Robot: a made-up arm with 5 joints. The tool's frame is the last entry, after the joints.
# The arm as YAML. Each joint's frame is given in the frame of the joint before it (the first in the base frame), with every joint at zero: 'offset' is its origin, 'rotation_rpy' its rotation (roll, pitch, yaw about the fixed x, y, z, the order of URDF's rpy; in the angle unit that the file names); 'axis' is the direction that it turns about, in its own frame. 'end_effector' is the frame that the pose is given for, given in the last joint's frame.
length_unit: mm
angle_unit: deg
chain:
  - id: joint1
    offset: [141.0, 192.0, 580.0]
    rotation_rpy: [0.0, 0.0, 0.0]
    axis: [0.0, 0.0, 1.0]
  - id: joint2
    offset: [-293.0, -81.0, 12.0]
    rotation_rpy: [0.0, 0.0, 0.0]
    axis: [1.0, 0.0, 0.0]
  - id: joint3
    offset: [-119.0, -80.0, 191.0]
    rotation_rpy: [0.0, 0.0, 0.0]
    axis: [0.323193, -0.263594, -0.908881]
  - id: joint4
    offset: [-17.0, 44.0, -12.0]
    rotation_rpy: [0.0, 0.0, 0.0]
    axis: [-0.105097, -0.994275, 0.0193]
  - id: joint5
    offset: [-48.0, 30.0, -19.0]
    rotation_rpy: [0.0, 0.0, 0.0]
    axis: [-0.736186, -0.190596, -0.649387]
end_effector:
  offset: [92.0, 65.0, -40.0]
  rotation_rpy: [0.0, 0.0, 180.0]
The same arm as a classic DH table. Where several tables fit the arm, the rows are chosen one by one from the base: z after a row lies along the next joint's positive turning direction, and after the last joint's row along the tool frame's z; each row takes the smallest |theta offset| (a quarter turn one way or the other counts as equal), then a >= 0, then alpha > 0; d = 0 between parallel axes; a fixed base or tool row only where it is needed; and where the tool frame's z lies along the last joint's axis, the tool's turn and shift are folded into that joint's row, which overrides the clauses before.
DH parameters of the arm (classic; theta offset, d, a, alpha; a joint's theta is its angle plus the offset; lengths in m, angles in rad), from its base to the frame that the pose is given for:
base (fixed): 0.9374 0 0.2382 0
joint1: 0.6334 0.592 -0.081 1.5708
joint2: -0.2823 -0.357 -0.13 1.2417
joint3: -1.3825 -0.1675 0.0241 1.3586
joint4: -1.1927 -0.0811 0.0208 -1.3136
joint5: 1.3173 -0.0868 0.0399 2.2776
tool (fixed): 1.3175 -0.13 0 0

